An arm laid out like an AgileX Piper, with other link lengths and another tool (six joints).
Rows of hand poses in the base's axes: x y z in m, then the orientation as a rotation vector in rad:
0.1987, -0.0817, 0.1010, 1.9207, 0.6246, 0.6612
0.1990, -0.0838, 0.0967, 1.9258, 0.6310, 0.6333
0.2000, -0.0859, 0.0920, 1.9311, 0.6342, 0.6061
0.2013, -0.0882, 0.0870, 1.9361, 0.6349, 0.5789
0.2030, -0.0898, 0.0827, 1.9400, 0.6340, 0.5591
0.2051, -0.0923, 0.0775, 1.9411, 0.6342, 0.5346
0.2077, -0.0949, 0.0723, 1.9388, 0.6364, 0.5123
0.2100, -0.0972, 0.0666, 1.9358, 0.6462, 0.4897
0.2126, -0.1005, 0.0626, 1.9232, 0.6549, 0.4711
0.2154, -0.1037, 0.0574, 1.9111, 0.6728, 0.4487
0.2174, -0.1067, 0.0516, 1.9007, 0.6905, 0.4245
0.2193, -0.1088, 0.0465, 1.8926, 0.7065, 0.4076
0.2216, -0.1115, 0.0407, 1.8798, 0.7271, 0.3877
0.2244, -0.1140, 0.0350, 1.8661, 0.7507, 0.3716
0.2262, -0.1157, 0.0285, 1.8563, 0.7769, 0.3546
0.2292, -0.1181, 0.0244, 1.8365, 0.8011, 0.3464
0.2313, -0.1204, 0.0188, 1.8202, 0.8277, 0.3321
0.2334, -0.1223, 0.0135, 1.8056, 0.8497, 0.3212
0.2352, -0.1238, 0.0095, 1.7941, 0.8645, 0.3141
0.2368, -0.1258, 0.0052, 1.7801, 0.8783, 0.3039
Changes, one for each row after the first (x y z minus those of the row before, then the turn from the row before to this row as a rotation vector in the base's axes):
0.0003, -0.0021, -0.0043, -0.0064, 0.0215, -0.0085
0.0010, -0.0021, -0.0047, -0.0055, 0.0198, -0.0103
0.0013, -0.0023, -0.0050, -0.0055, 0.0186, -0.0120
0.0017, -0.0016, -0.0043, -0.0036, 0.0130, -0.0097
0.0021, -0.0025, -0.0052, -0.0077, 0.0155, -0.0108
0.0026, -0.0026, -0.0052, -0.0100, 0.0140, -0.0082
0.0023, -0.0023, -0.0057, -0.0107, 0.0175, -0.0029
0.0026, -0.0033, -0.0040, -0.0179, 0.0114, -0.0009
0.0028, -0.0032, -0.0052, -0.0186, 0.0184, 0.0038
0.0020, -0.0030, -0.0058, -0.0175, 0.0202, 0.0028
0.0019, -0.0021, -0.0051, -0.0127, 0.0157, 0.0046
0.0023, -0.0027, -0.0058, -0.0177, 0.0184, 0.0072
0.0028, -0.0025, -0.0057, -0.0168, 0.0175, 0.0112
0.0018, -0.0017, -0.0065, -0.0132, 0.0207, 0.0120
0.0030, -0.0024, -0.0041, -0.0190, 0.0113, 0.0165
0.0021, -0.0023, -0.0056, -0.0177, 0.0175, 0.0148
0.0021, -0.0019, -0.0053, -0.0151, 0.0137, 0.0129
0.0018, -0.0015, -0.0040, -0.0114, 0.0086, 0.0092
0.0016, -0.0020, -0.0043, -0.0149, 0.0092, 0.0077

